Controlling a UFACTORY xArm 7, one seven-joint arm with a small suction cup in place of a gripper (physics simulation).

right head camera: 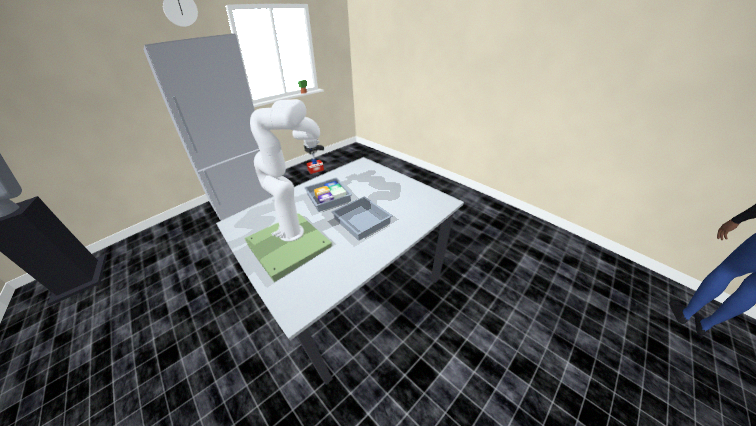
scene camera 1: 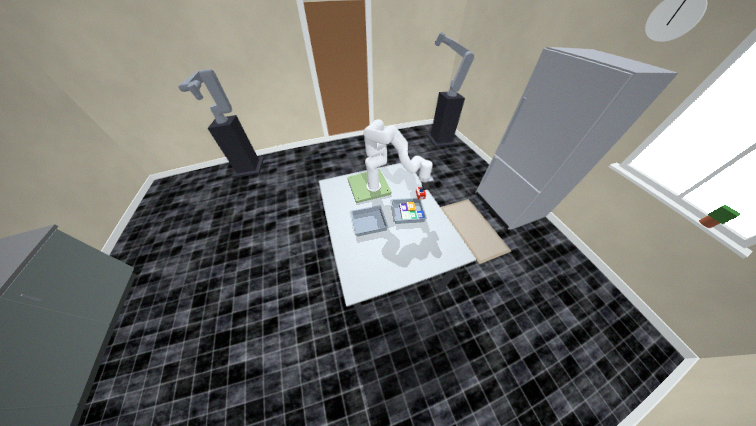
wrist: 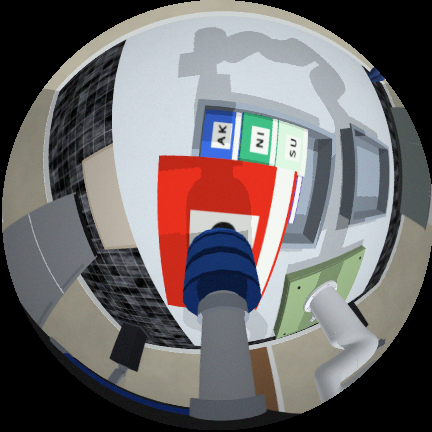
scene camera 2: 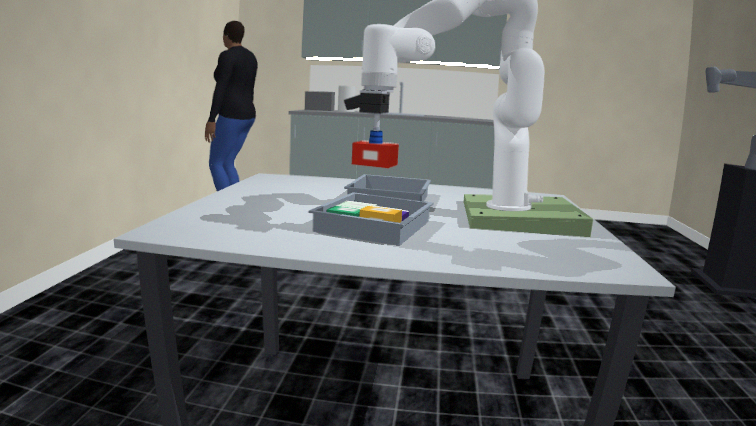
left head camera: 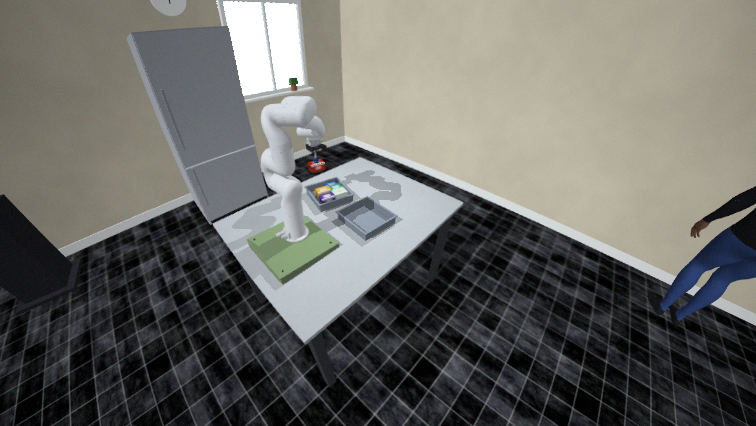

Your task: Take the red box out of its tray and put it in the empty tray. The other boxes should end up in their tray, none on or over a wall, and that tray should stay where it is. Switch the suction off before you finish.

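Where they show: hand, its tool point: [right head camera: 314, 164] [scene camera 1: 421, 192] [wrist: 218, 245] [scene camera 2: 375, 147] [left head camera: 316, 163]; arm's base, origin of its link: [right head camera: 291, 233] [scene camera 1: 373, 186] [wrist: 320, 295] [scene camera 2: 508, 206] [left head camera: 296, 233].
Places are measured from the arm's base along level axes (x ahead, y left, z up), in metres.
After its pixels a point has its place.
Note:
The red box [left head camera: 316, 167] {z 0.155, x 0.298, y 0.273 m} [right head camera: 315, 168] {z 0.153, x 0.302, y 0.272 m} [scene camera 1: 421, 194] {z 0.174, x 0.348, y 0.289 m} [scene camera 2: 374, 155] {z 0.151, x 0.309, y 0.329 m} [wrist: 172, 200] {z 0.174, x 0.341, y 0.317 m} hangs roughly level from my suction cup [scene camera 2: 376, 137] [wrist: 222, 265], which is shut on its top. It is well above its grey tray [left head camera: 338, 203] {z -0.018, x 0.321, y 0.099 m} [scene camera 2: 359, 227] {z -0.009, x 0.335, y 0.329 m}, near that tray's outer side. Inside that tray are the blue box [wrist: 212, 150] {z -0.002, x 0.375, y 0.302 m}, green box [wrist: 250, 150] {z 0.004, x 0.374, y 0.246 m}, pale green box [wrist: 287, 132] {z 0.005, x 0.408, y 0.183 m}, orange box [left head camera: 322, 191] {z 0.016, x 0.292, y 0.223 m} [scene camera 2: 380, 213] {z 0.013, x 0.302, y 0.272 m} and purple box [left head camera: 327, 197] {z -0.003, x 0.294, y 0.173 m}. The red box hides the orange one in the wrist view. The empty tray [left head camera: 378, 229] {z -0.012, x 0.342, y -0.226 m} [scene camera 1: 370, 230] {z 0.014, x 0.468, y -0.120 m} [wrist: 350, 175] {z -0.007, x 0.349, y 0.004 m} stands beside the filled tray.
The arm's green base plate [left head camera: 312, 254] {z -0.003, x -0.006, y -0.170 m} [scene camera 1: 365, 193] {z -0.005, x 0.066, y -0.086 m} [scene camera 2: 529, 224] {z -0.014, x -0.050, y 0.123 m} is on the table [left head camera: 328, 301] {z -0.036, x -0.075, y -0.400 m} [scene camera 2: 211, 254] {z -0.044, x 0.591, y 0.523 m}. A tall fridge [left head camera: 195, 116] stands beyond the table. A person [scene camera 2: 234, 89] stands in the background.

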